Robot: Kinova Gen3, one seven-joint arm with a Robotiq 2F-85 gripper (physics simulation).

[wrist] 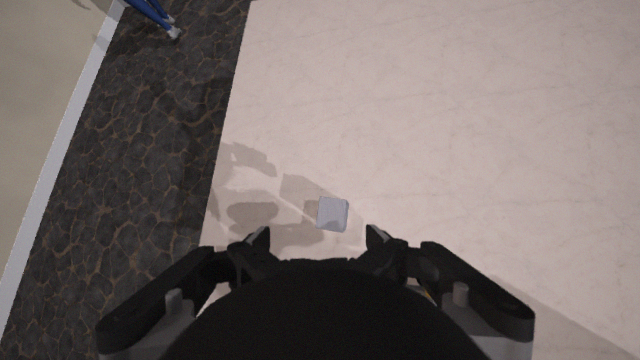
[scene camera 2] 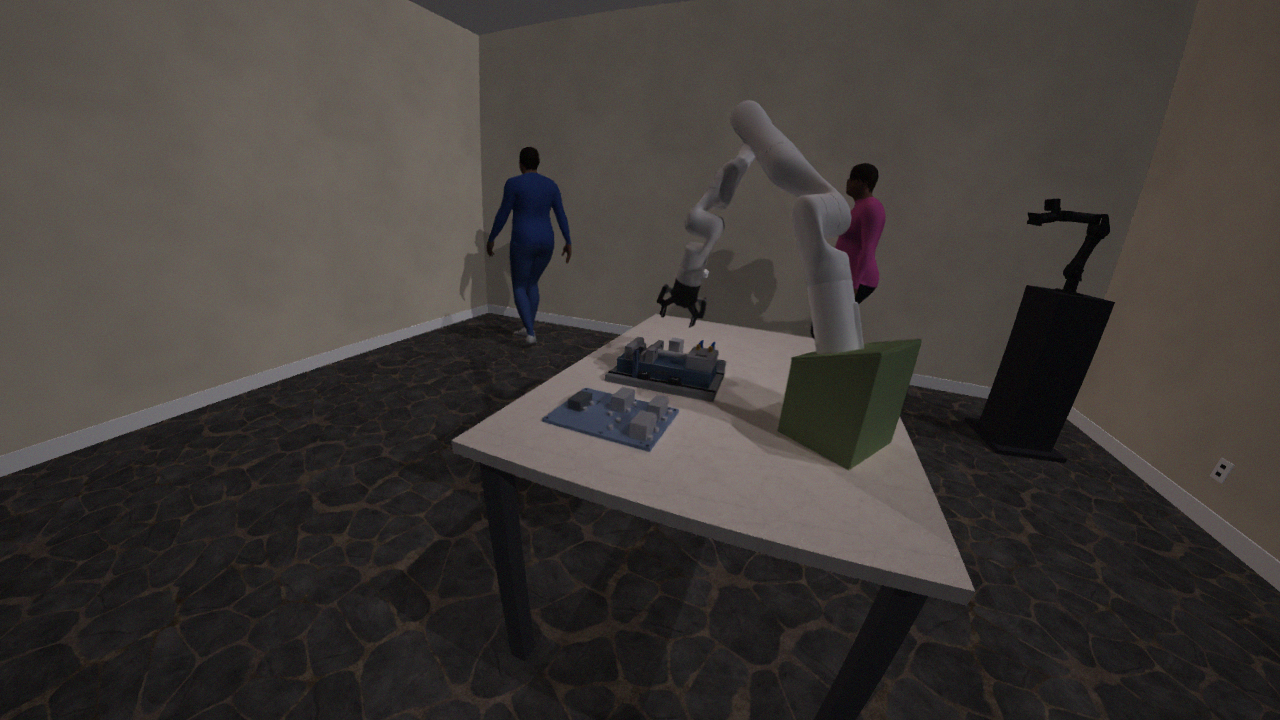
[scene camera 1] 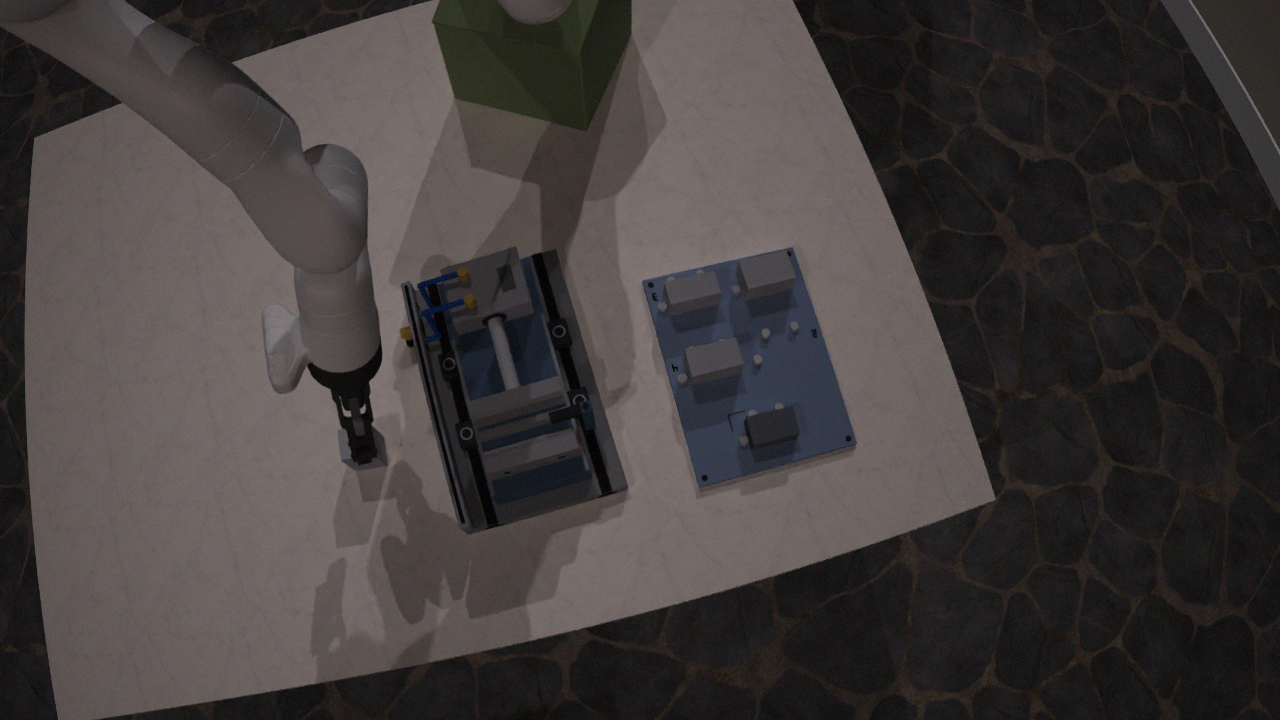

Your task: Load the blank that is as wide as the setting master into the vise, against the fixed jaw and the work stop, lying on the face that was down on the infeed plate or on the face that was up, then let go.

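Frame: origin at the arm's base, x right, y ahead, z up, level; millimetres.
Seen in the pictures: gripper, between the fingertips: [wrist: 318, 236] [scene camera 2: 676, 321]; arm's base, origin of its link: [scene camera 2: 838, 350].
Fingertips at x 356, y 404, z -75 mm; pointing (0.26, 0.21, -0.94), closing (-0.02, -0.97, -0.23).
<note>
Offsets run from my fingertips to a thing's top centre. "pt": to the spot under its first point.
My gripper [scene camera 1: 361, 454] [scene camera 2: 680, 317] [wrist: 318, 236] is open and empty above the table. A grey block @[dx +21, dy -2, dz -66 mm] [scene camera 1: 379, 451] [scene camera 2: 675, 344] [wrist: 332, 214] is below it, beside the vise; in the wrist view it lies beyond the fingertips. The vise @[dx -167, dy -11, dz -27 mm] [scene camera 1: 487, 286] [scene camera 2: 702, 360] has its fixed jaw [scene camera 1: 535, 450] apart from the moving jaw [scene camera 1: 517, 402], with a dark work stop @[dx -212, dy +63, dz -30 mm] [scene camera 1: 565, 414] at the gap. The blue infeed plate @[dx -433, dy +62, dz -118 mm] [scene camera 1: 810, 394] [scene camera 2: 586, 426] carries light grey blocks @[dx -401, dy -34, dz -82 mm] [scene camera 1: 692, 292] @[dx -492, dy -23, dz -82 mm] [scene camera 1: 767, 274] @[dx -390, dy +52, dz -82 mm] [scene camera 1: 713, 360] and a dark block @[dx -421, dy +147, dz -94 mm] [scene camera 1: 772, 426] [scene camera 2: 580, 400]. I cannot tell which block matches the master's width.
Blue handles with yellow knobs @[pt dx -159, dy -87, dz -17 mm] [scene camera 1: 469, 301] stick up at the vise's back end. A green pedestal [scene camera 1: 528, 71] [scene camera 2: 841, 402] stands at the arm's base. The table edge [wrist: 227, 110] runs left of the block in the wrist view. Two people stand beyond the table.
</note>
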